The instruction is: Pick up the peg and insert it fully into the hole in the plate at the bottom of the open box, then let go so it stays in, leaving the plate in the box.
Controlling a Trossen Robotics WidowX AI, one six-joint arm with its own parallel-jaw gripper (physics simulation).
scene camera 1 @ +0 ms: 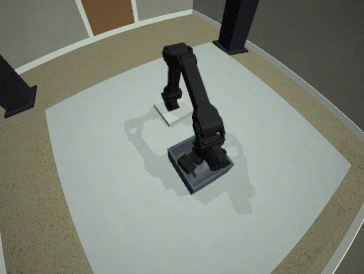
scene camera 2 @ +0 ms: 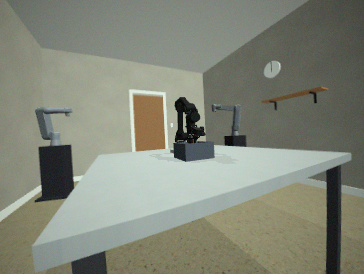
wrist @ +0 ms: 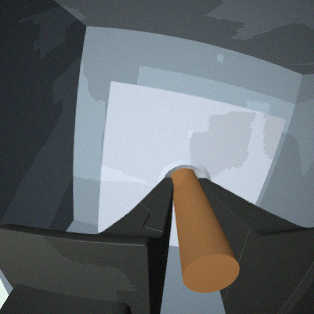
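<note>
The orange-brown round peg stands between the fingers of my gripper, which is shut on it. The peg's near end rises above the fingertips. Its far end overlaps the ringed hole in the pale square plate; how deep it reaches is hidden by the peg and the fingers. The plate lies on the floor of the open grey-blue box. In the scene views the gripper reaches down into the box. The peg is hard to make out there.
The box walls stand close around the fingers. The arm's base stands on a white slab behind the box on the pale table. Two grey arms on dark pedestals stand beyond the table.
</note>
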